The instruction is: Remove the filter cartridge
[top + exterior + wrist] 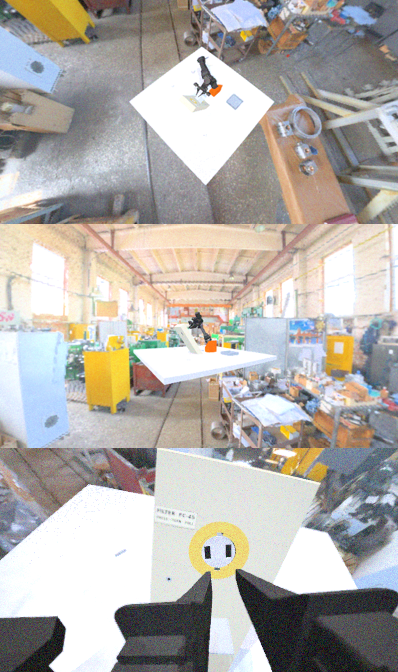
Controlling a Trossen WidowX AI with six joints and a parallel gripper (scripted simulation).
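Right now my gripper tip is 60 mm short of the round filter cartridge, 40 mm above it and 10 mm to the right of it. From my gripper tip the other things lie so: grey tray 420 mm behind, 290 mm below, 220 mm to the left; then cream service panel 120 mm below, 20 mm ahead.
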